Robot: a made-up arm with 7 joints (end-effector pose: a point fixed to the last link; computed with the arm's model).
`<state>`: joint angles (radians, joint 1 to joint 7).
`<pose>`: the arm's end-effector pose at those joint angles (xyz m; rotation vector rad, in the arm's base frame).
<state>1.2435 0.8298 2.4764 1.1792 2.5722 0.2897 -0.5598</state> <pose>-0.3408 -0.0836 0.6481 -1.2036 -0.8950 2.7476</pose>
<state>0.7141 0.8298 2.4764 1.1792 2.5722 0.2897 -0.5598</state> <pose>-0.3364 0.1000 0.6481 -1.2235 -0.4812 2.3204</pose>
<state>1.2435 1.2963 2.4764 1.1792 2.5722 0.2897 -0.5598</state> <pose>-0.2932 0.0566 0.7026 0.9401 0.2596 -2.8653</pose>
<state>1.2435 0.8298 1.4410 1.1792 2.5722 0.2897 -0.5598</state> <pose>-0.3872 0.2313 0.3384 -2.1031 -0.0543 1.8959</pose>
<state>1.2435 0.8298 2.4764 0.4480 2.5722 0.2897 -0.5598</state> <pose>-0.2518 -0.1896 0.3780 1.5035 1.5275 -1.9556</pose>
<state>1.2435 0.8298 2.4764 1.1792 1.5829 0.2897 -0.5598</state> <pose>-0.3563 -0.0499 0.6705 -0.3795 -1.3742 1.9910</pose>
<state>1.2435 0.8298 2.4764 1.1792 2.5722 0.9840 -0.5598</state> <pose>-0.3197 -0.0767 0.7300 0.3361 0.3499 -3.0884</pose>
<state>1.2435 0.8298 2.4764 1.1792 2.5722 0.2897 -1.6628</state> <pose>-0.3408 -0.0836 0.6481 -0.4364 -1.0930 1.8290</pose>
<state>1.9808 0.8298 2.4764 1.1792 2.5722 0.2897 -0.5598</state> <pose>-0.1961 -0.2910 0.6481 0.6748 1.0699 -2.1669</pose>
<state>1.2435 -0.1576 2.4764 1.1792 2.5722 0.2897 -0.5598</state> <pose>-0.3899 -0.2282 0.3628 -1.3618 -1.8742 1.6989</pose>
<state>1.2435 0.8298 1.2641 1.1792 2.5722 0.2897 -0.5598</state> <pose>-0.3504 0.2732 0.2821 -2.1972 0.0828 1.7123</pose>
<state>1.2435 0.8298 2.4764 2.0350 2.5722 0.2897 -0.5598</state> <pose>-0.2287 0.1727 0.8620 -0.4868 0.1052 2.7958</pose>
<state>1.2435 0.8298 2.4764 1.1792 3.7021 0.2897 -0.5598</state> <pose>-0.3110 -0.1154 0.6701 1.3889 -0.1793 -1.9221</pose>
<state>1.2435 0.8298 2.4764 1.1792 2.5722 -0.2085 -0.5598</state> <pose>-0.3261 -0.0688 0.5902 -1.7326 -1.2163 2.2809</pose>
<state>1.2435 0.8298 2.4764 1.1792 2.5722 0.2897 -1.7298</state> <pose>-0.3408 -0.0836 0.6481 -0.3952 -1.0950 1.7704</pose>
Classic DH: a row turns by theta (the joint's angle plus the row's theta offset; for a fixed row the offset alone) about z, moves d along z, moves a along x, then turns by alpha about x. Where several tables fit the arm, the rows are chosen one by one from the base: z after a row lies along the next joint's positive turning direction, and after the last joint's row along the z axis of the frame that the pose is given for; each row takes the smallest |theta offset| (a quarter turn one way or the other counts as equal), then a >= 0, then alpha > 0; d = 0 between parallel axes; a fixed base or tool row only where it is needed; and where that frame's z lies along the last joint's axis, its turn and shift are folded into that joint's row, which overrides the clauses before.
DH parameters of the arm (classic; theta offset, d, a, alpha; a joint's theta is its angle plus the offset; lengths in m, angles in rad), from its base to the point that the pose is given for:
joint 1: 0 0.3636 0 -1.5708
joint 2: 0 0 0 1.5708
joint 3: 0 0.1856 0.0449 1.5708
joint 4: 0 0 0.0695 1.5708
joint 5: 0 0.3072 0 1.5708
joint 6: 0 0 0.0769 -1.5708
joint 7: 0 0.0982 0 0

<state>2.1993 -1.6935 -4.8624 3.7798 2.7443 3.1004 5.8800</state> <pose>0.3073 -0.0990 0.2706 -1.2326 -0.8306 1.0541</pose>
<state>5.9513 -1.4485 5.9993 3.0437 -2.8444 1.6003 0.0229</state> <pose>-0.5571 0.1866 0.3476 -0.4792 -2.9163 -0.0262</pose>
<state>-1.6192 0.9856 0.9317 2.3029 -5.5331 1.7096 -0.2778</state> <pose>0.2846 -0.4441 0.4858 -1.6556 0.4896 -0.8307</pose>
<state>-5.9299 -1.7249 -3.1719 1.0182 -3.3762 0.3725 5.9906</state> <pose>0.0622 0.0456 -0.0558 2.7497 1.2439 0.5150</pose>
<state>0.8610 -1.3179 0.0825 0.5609 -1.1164 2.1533 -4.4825</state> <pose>0.1560 0.0394 0.5721 1.7480 -1.5817 1.3089</pose>
